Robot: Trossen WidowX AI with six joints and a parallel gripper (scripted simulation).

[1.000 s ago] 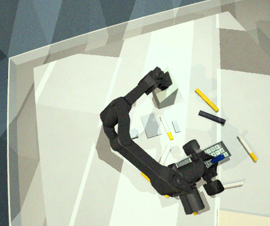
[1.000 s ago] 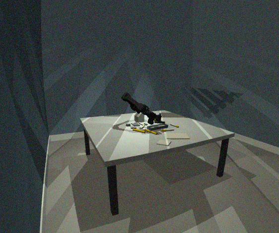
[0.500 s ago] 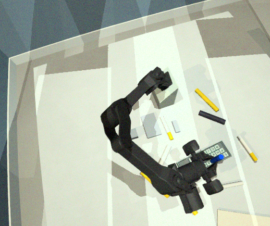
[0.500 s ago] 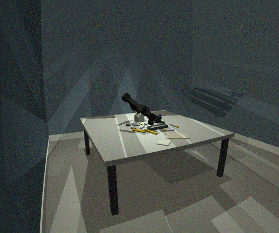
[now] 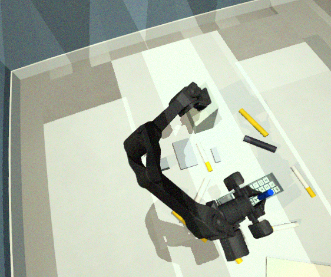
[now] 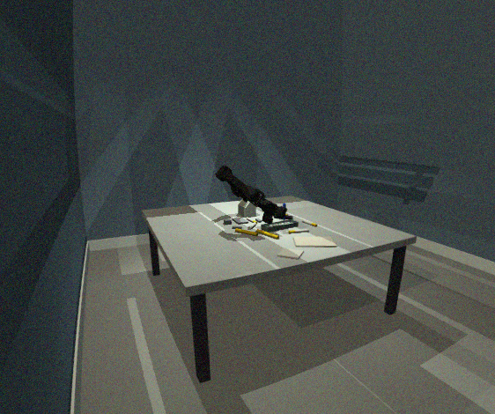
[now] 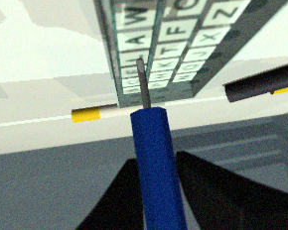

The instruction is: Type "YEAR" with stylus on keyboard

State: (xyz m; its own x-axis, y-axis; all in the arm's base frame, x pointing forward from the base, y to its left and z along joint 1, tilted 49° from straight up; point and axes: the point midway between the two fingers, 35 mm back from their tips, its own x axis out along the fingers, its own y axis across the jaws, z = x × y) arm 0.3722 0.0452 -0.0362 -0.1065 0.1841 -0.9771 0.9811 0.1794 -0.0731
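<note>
The white stick is 17 cm to the right of my gripper tip, 8 cm behind it and 7 cm below it. Round my gripper tip: blue pen 1 cm below; paper sheet 28 cm ahead, 7 cm below, 3 cm to the left; dark grey rod 19 cm behind, 9 cm to the left, 7 cm below.
</note>
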